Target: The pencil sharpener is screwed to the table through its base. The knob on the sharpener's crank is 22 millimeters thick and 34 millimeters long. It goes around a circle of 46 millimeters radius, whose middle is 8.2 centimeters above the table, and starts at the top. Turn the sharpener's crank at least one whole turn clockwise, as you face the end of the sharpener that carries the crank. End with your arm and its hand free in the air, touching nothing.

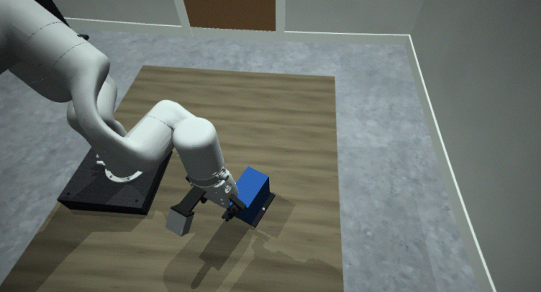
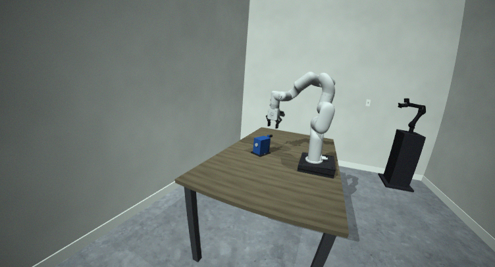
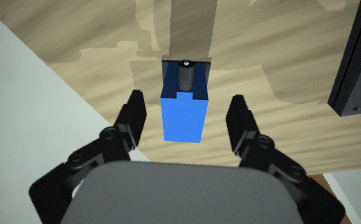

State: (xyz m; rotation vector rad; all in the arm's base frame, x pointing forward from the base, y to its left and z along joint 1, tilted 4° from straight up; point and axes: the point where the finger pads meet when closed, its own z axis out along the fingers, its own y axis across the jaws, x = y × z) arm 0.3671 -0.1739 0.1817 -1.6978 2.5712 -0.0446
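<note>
The crank knob is 1 cm ahead of my hand, 1 cm to the left of it and 9 cm below it.
</note>
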